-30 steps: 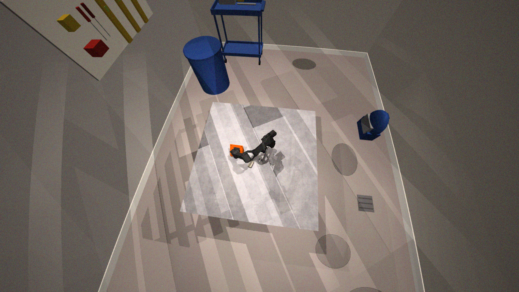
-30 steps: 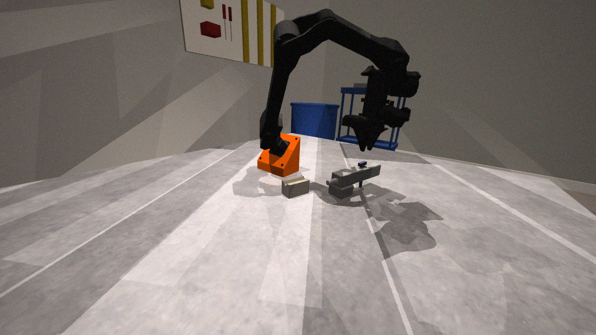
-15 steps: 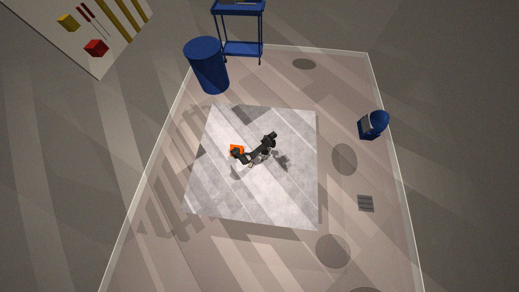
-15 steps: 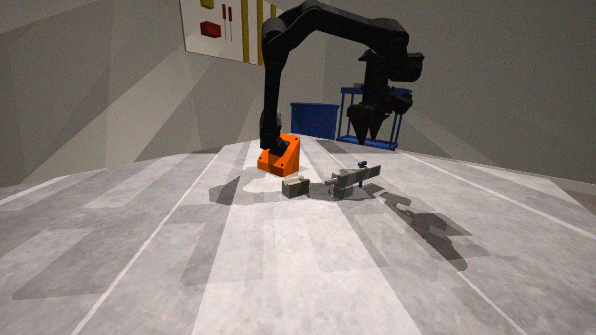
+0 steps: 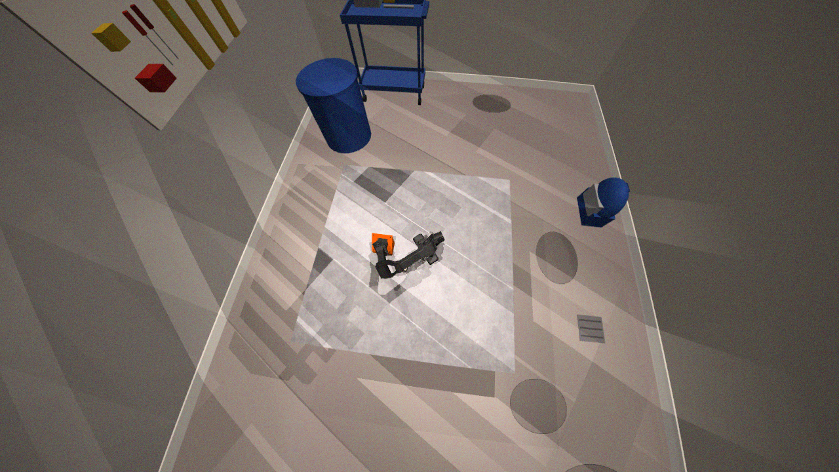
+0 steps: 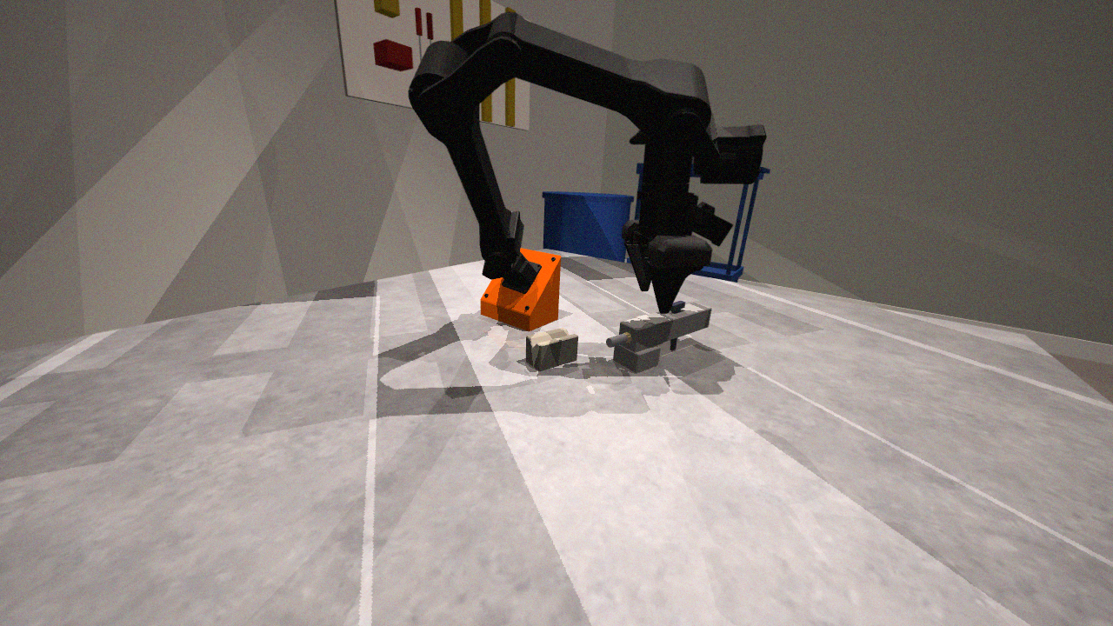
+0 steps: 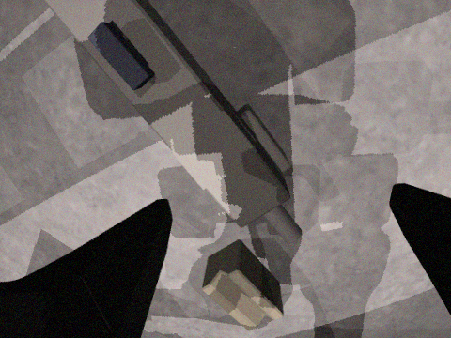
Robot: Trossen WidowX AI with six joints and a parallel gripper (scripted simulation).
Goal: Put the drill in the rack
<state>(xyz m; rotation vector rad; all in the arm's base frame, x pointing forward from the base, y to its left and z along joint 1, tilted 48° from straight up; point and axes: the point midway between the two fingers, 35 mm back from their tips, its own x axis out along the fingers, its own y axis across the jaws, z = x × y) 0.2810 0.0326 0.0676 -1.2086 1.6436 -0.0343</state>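
My gripper tip is now 6 cm above the drill, 2 cm past it and 1 cm to the right of it. Round my gripper tip: blue key 9 cm to the left, 6 cm below; rack 12 cm behind, 9 cm below, 8 cm to the right.
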